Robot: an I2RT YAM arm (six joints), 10 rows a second.
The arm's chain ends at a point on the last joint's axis. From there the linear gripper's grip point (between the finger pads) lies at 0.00 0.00 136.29 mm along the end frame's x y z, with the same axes.
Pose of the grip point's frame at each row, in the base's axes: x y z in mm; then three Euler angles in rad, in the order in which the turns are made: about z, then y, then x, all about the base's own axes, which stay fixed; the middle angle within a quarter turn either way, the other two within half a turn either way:
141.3 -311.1 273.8 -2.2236 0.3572 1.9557
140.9 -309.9 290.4 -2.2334 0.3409 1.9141
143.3 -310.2 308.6 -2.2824 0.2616 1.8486
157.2 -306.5 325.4 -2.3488 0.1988 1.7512
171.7 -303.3 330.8 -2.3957 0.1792 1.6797
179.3 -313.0 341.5 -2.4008 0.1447 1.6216
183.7 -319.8 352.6 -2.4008 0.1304 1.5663
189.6 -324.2 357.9 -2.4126 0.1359 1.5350
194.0 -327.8 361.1 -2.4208 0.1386 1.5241
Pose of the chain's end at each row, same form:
93.6 -192.8 321.7 -2.2236 0.3572 1.9557
95.3 -188.9 333.6 -2.2334 0.3409 1.9141
108.1 -183.6 344.7 -2.2824 0.2616 1.8486
130.3 -175.1 349.4 -2.3488 0.1988 1.7512
147.4 -170.0 345.4 -2.3957 0.1792 1.6797
159.6 -178.3 348.3 -2.4008 0.1447 1.6216
166.0 -184.7 352.0 -2.4008 0.1304 1.5663
171.1 -189.3 353.1 -2.4126 0.1359 1.5350
175.2 -193.0 354.8 -2.4208 0.1386 1.5241

